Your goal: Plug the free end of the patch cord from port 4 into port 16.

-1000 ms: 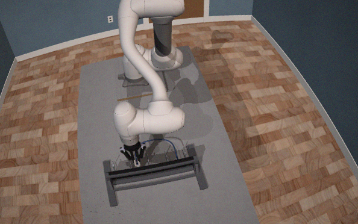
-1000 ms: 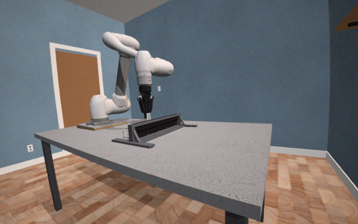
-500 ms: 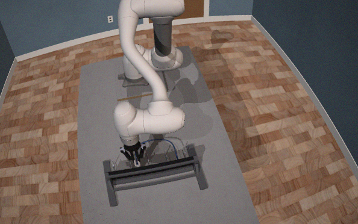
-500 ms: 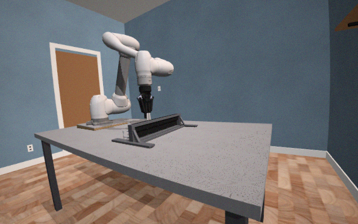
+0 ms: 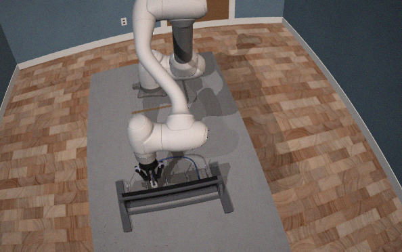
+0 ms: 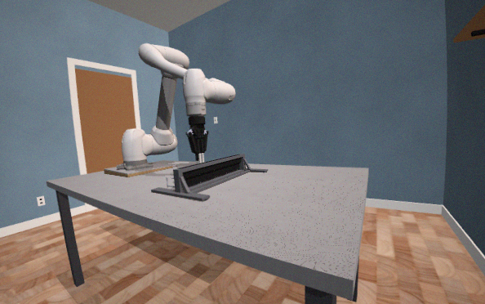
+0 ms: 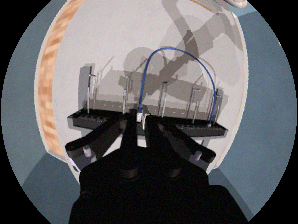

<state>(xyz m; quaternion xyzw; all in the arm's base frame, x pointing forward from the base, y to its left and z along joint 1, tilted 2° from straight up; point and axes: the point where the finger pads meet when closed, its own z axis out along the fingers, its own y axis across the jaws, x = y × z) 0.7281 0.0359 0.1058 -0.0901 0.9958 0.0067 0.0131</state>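
Now: hand 30 mm above the plug and 10 mm short of it.
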